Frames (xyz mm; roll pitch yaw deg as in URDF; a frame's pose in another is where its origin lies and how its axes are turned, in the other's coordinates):
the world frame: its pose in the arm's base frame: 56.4 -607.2 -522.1 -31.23 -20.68 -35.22
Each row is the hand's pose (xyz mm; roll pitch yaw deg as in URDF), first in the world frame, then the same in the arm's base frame.
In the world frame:
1: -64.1 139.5 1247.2 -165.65 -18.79 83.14
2: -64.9 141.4 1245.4 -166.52 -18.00 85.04
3: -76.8 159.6 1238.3 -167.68 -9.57 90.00
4: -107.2 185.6 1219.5 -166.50 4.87 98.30
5: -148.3 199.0 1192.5 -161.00 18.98 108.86
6: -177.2 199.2 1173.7 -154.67 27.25 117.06
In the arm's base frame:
1: 162.3 255.6 385.4 169.91 9.11 44.24
2: 162.8 256.1 382.7 169.87 10.56 45.58
3: 165.1 269.0 364.0 170.22 20.20 46.80
4: 157.6 289.6 325.6 173.12 36.65 49.66
5: 133.3 303.6 283.0 -178.28 53.34 57.08
6: 110.4 308.1 257.7 -166.71 63.27 66.99

